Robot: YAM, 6 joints.
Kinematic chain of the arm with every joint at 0, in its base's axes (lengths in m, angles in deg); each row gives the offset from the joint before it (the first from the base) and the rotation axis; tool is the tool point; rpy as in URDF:
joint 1: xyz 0 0 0.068 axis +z
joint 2: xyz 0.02 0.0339 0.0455 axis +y
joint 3: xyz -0.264 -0.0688 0 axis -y
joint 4: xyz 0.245 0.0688 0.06 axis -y
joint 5: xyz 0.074 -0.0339 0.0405 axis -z
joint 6: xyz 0.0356 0 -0.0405 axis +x
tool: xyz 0 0 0 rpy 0 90 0
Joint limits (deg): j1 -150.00..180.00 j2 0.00..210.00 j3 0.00..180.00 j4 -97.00..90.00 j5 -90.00..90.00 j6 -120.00..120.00
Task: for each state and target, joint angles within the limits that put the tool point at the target. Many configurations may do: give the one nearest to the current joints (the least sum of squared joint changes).
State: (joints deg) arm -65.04 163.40 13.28 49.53 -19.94 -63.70
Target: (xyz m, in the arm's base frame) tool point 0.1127 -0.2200 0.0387
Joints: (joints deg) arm -65.98 116.71 17.27 65.91 -22.12 -63.70
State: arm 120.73 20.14 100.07 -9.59 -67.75 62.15
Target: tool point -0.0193 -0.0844 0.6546
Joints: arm 98.59 51.45 120.37 0.46 -62.89 62.15
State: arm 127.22 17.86 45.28 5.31 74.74 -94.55
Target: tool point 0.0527 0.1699 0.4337
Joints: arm 83.74 51.84 58.67 9.51 71.94 -94.55
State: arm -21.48 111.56 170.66 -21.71 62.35 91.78
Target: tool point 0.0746 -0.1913 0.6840
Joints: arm -59.99 107.45 173.23 -15.20 60.77 91.78
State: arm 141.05 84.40 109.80 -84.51 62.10 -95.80
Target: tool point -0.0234 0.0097 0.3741
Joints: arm 174.12 37.32 74.17 -97.00 11.76 -95.80
